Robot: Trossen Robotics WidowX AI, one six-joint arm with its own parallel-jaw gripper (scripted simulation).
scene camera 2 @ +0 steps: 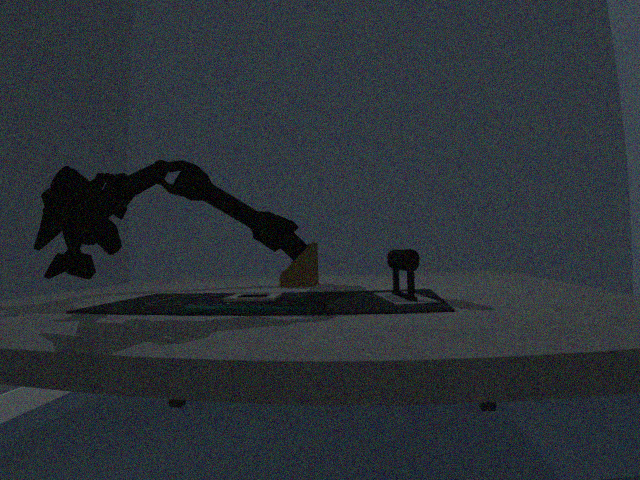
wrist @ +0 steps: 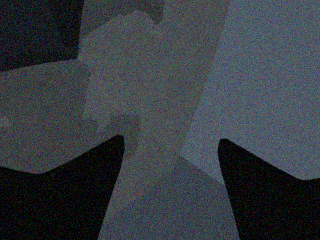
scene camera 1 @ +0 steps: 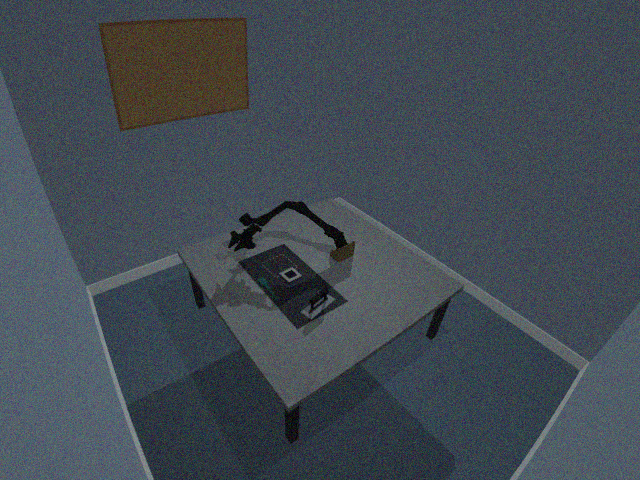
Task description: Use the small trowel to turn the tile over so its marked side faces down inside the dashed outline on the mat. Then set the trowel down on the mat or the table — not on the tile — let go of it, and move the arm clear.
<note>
The gripper (scene camera 2: 41,263) is open, holding nothing. Further things: a trowel (scene camera 2: 406,260) and a dark mat (scene camera 1: 293,297).
The gripper is seen too in the wrist view (wrist: 172,143). The wrist view does not show the trowel: it is out of frame.
</note>
